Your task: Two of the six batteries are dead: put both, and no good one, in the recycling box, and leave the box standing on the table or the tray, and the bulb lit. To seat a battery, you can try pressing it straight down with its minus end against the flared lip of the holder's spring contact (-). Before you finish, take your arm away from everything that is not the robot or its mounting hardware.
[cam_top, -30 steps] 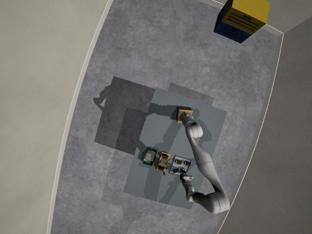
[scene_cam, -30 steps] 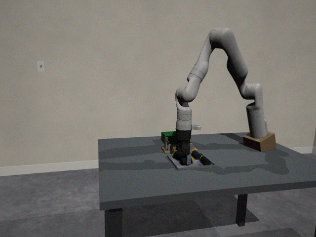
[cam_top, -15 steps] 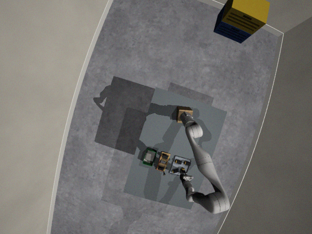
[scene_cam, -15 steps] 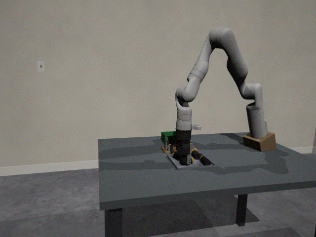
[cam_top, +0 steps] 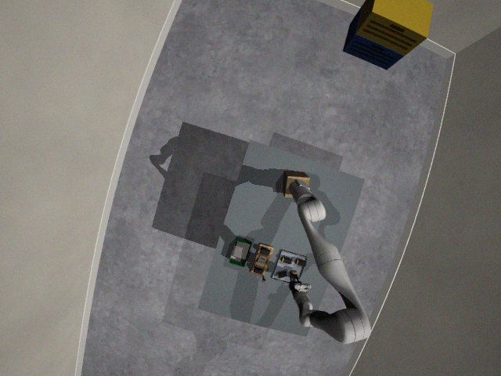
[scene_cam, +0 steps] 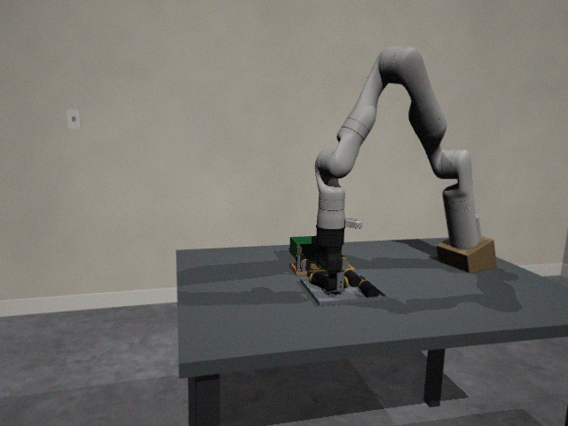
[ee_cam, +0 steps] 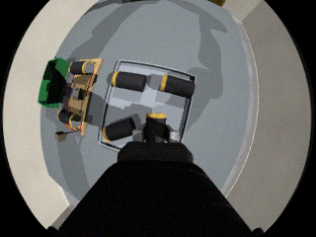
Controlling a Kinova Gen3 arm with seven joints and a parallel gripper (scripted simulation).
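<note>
My hand is 4 cm above the grey tray, 3 cm to the left of it and 3 cm past it. From my hand the other things lie so: green recycling box: 37 cm to the right, 3 cm below, 2 cm behind.
</note>
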